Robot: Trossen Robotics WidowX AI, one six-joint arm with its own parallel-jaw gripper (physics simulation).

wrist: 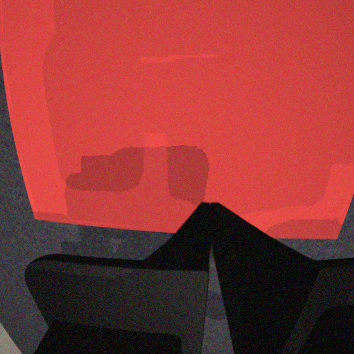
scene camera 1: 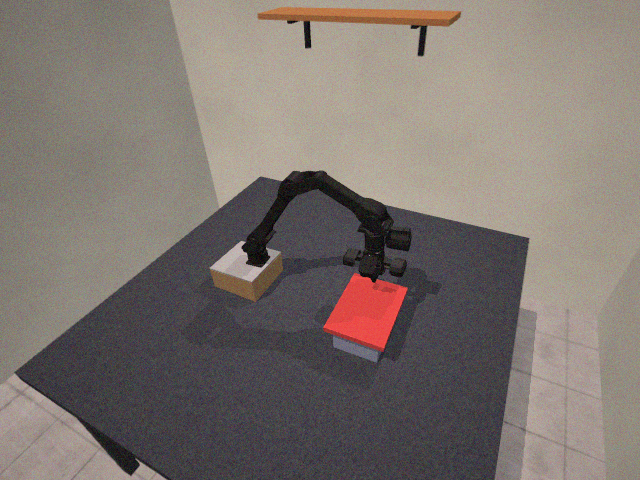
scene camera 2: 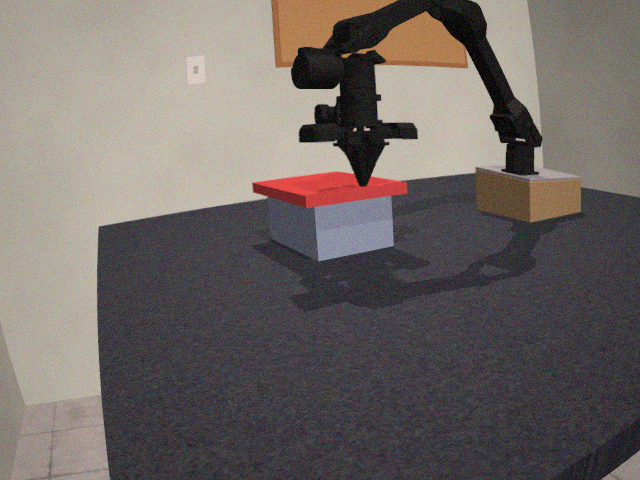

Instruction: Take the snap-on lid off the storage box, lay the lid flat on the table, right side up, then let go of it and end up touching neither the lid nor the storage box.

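Observation:
The red lid [scene camera 1: 361, 315] [scene camera 2: 289, 186] [wrist: 250, 110] lies flat, right side up, on the blue-grey storage box [scene camera 1: 356, 348] [scene camera 2: 354, 229]. The lid overhangs the box walls. My gripper [scene camera 1: 373, 279] [scene camera 2: 363, 183] [wrist: 208, 210] points straight down and is shut, with nothing between its fingers. Its tips are at the lid's end farthest from scene camera 1, close to the top face and a little in from the edge in the wrist view. I cannot tell whether they touch the lid. The box is hidden under the lid in the wrist view.
The arm's base stands on a wooden block with a pale top [scene camera 1: 233, 286] [scene camera 2: 555, 198], to the left of the box in scene camera 1. All stand on a dark table [scene camera 1: 258, 403] [scene camera 2: 336, 372]. An orange-brown shelf [scene camera 1: 359, 16] is on the wall, high above the table.

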